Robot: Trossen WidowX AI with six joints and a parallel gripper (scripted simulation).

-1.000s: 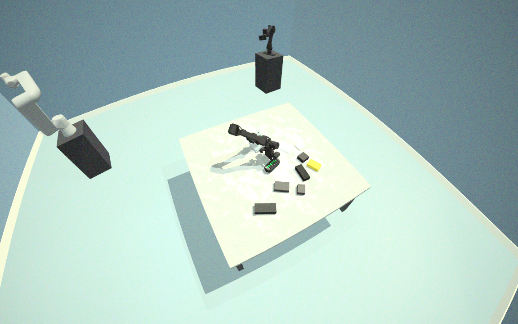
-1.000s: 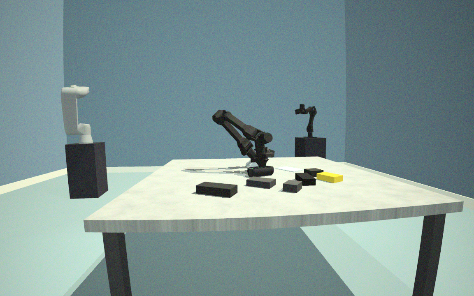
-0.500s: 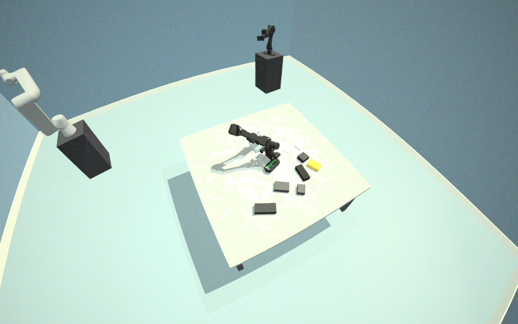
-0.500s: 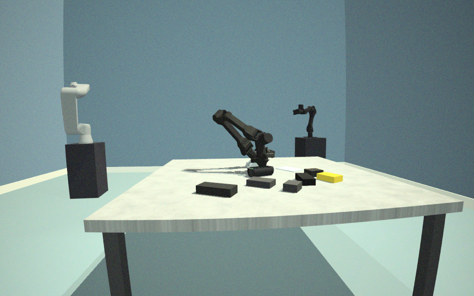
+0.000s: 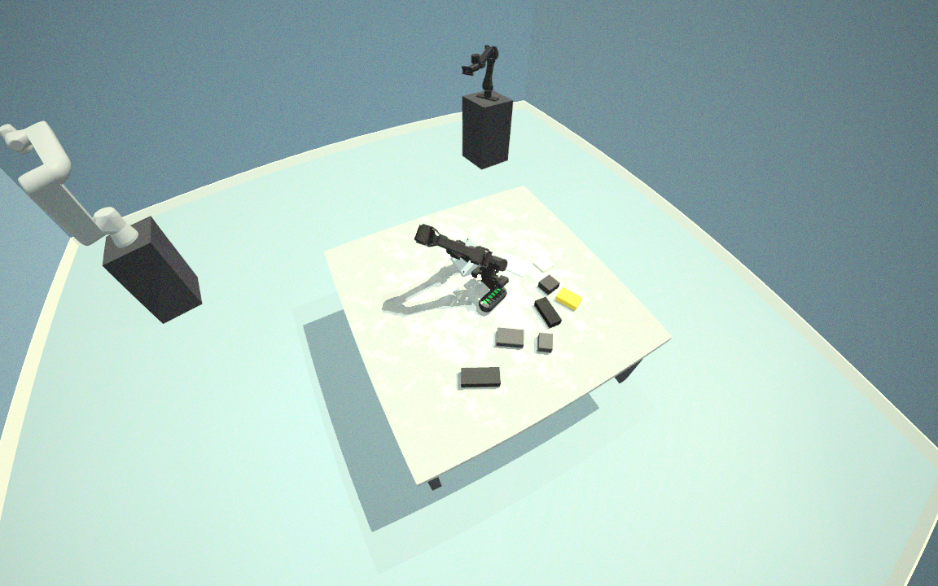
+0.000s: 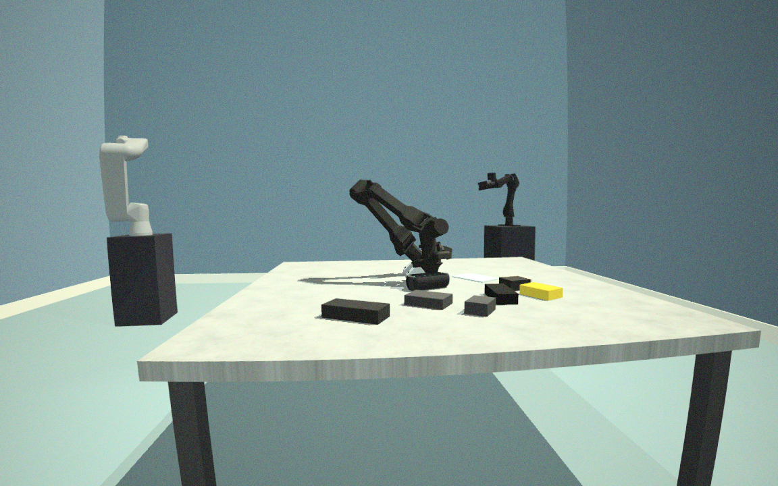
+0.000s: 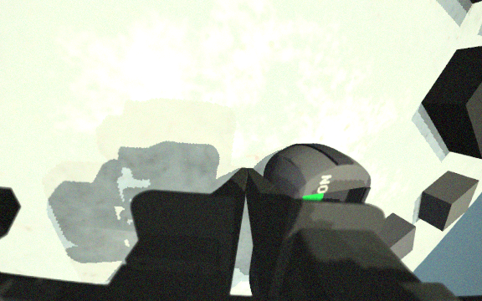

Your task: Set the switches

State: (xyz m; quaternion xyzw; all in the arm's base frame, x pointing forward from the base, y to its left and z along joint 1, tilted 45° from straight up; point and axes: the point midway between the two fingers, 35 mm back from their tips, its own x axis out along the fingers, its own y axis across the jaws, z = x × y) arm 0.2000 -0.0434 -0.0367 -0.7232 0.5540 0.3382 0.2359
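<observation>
Right now the flat grey block is 260 mm ahead of my gripper tip, 100 mm to the right of it and 10 mm above it. Also, from my gripper tip: white sheet: 10 mm ahead, 320 mm to the left; yellow block: 250 mm ahead, 260 mm to the left, 10 mm above; small grey cube: 370 mm ahead, 10 mm to the left, 10 mm above.
</observation>
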